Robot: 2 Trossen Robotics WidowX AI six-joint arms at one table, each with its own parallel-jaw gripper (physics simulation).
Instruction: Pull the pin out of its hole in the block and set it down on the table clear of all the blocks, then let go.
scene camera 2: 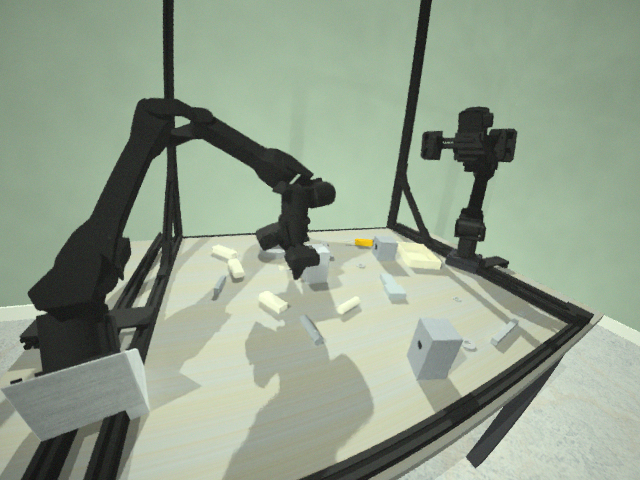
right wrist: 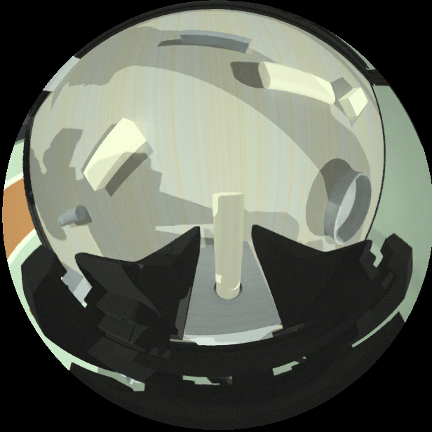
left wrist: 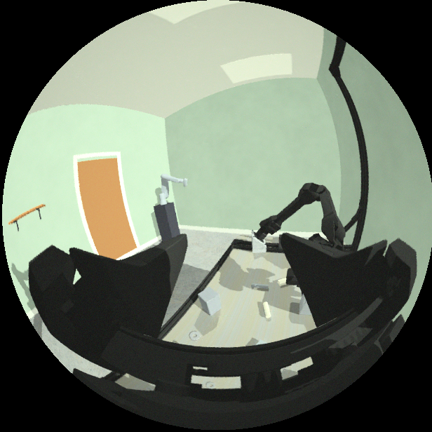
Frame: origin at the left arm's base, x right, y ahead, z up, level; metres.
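Seen in the pictures: left gripper, fingertip midpoint: [scene camera 2: 457, 138]; right gripper, fingertip midpoint: [scene camera 2: 293, 274]; left arm's base at its link origin: [scene camera 2: 465, 255]; right arm's base at its link origin: [scene camera 2: 83, 363].
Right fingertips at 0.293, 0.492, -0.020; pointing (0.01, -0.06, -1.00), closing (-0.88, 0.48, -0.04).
Observation:
Offsets run from my right fingertips to a thing's top centre, as dx, dy, dz. "*": to the spot under its first point.
The cream pin [right wrist: 228, 240] sticks out of the round hole in a grey block {-0.025, -0.043, +0.067} [right wrist: 225, 317] [scene camera 2: 317, 266]. In scene camera 2 a small cream piece, apparently the pin's outer end {* +0.005, +0.032, +0.027} [scene camera 2: 282, 267], shows left of that block. My right gripper [right wrist: 226, 230] [scene camera 2: 296, 274] is at the pin, with one finger on each side. The fingers are open, and a gap shows between each finger and the pin. The block's far parts are hidden behind the fingers. My left gripper [scene camera 2: 468, 144] [left wrist: 235, 238] is open and empty, high above the right edge of the table.
A holed block {-0.339, +0.030, +0.067} [scene camera 2: 434, 348] stands at the front right, another {-0.076, -0.318, +0.047} [scene camera 2: 385, 248] at the back beside a cream tray {-0.156, -0.405, +0.012} [scene camera 2: 421, 264]. Cream pieces {-0.049, +0.102, +0.001} [scene camera 2: 272, 302] {-0.159, -0.008, +0.003} [scene camera 2: 348, 305], a grey rod {-0.156, +0.103, +0.003} [scene camera 2: 311, 329], a blue-grey piece {-0.182, -0.155, +0.001} [scene camera 2: 392, 288] and a grey ring [right wrist: 332, 212] lie around.

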